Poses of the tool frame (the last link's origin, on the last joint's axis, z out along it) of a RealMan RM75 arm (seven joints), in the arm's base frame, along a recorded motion.
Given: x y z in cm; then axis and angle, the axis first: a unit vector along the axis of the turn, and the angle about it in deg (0 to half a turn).
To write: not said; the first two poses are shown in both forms.
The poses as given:
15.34 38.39 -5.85 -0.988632 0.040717 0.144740 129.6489
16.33 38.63 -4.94 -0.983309 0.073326 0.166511 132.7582
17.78 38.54 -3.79 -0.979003 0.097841 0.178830 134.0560
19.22 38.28 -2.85 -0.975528 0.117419 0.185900 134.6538
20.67 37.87 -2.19 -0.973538 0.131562 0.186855 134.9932
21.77 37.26 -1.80 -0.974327 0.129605 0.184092 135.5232
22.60 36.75 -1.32 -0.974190 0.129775 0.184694 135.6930
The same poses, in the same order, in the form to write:
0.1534 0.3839 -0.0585 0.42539 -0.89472 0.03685 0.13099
0.1633 0.3863 -0.0494 0.40068 -0.90092 0.06718 0.15256
0.1778 0.3854 -0.0379 0.39028 -0.90136 0.09008 0.16465
0.1922 0.3828 -0.0285 0.38547 -0.90014 0.10834 0.17153
0.2067 0.3787 -0.0219 0.38274 -0.89941 0.12154 0.17263
0.2177 0.3726 -0.0180 0.37846 -0.90185 0.11996 0.17040
0.2260 0.3675 -0.0132 0.37709 -0.90227 0.12019 0.17106

